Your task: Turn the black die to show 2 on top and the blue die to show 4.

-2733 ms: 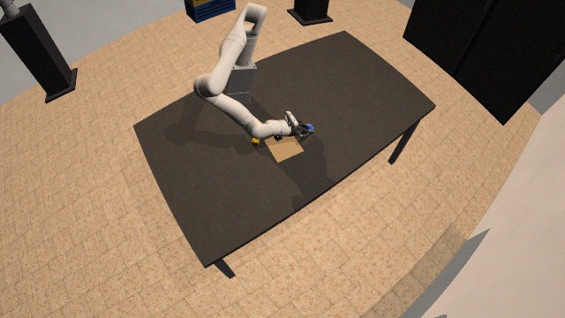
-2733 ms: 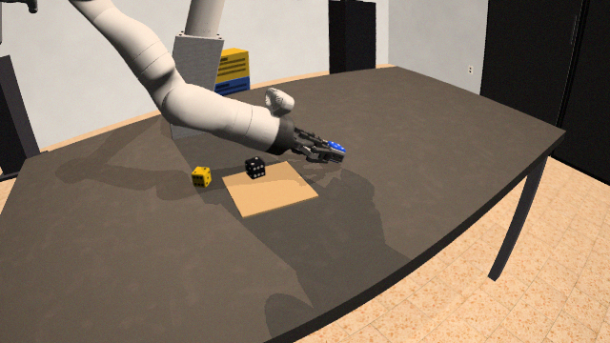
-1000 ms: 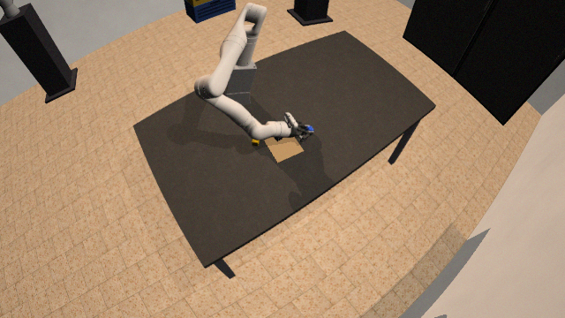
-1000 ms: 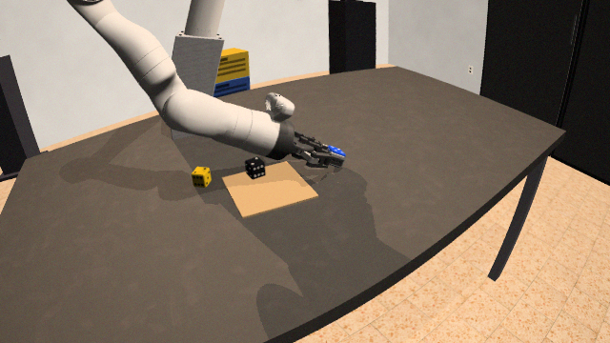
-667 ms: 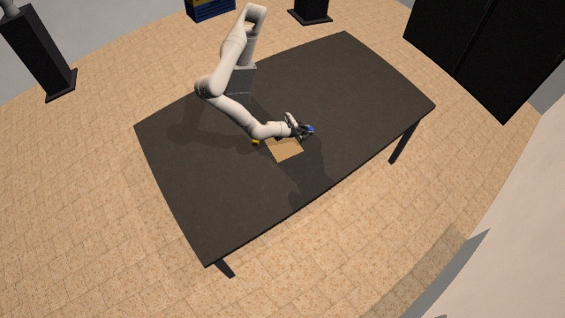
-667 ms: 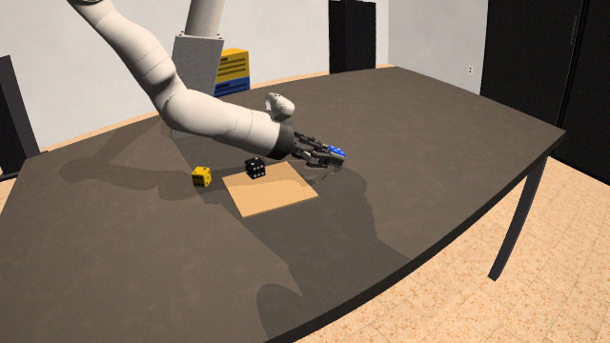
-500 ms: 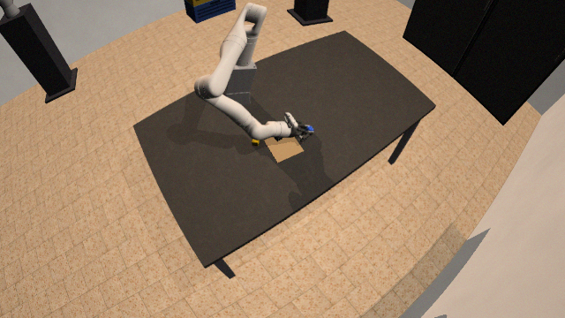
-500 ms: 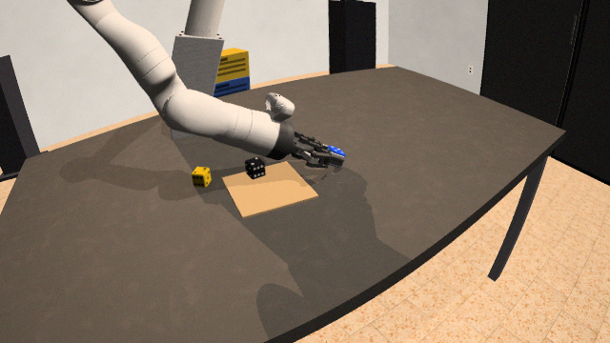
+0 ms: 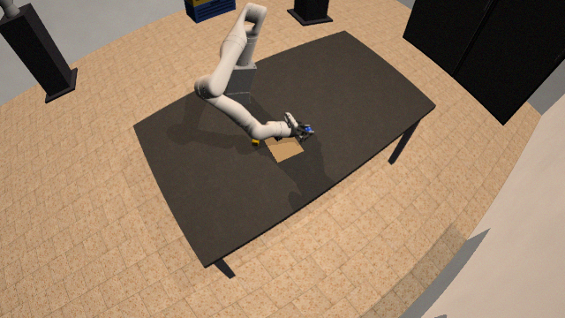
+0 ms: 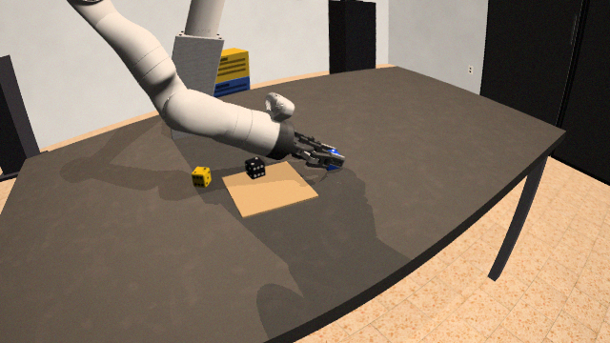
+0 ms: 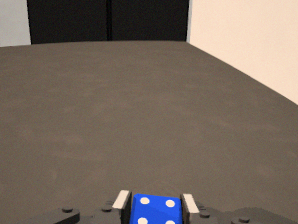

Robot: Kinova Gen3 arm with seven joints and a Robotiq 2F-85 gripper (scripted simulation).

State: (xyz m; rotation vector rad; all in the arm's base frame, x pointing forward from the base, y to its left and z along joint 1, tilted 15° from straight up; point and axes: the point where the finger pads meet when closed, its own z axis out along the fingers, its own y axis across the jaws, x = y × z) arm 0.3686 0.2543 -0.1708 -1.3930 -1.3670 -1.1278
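The blue die is 1 cm below my hand. Round my hand: yellow die (5 cm behind, 26 cm to the right, 1 cm below); then tan mat (2 cm ahead, 14 cm to the right, 2 cm below); then black die (3 cm behind, 15 cm to the right, 1 cm below).
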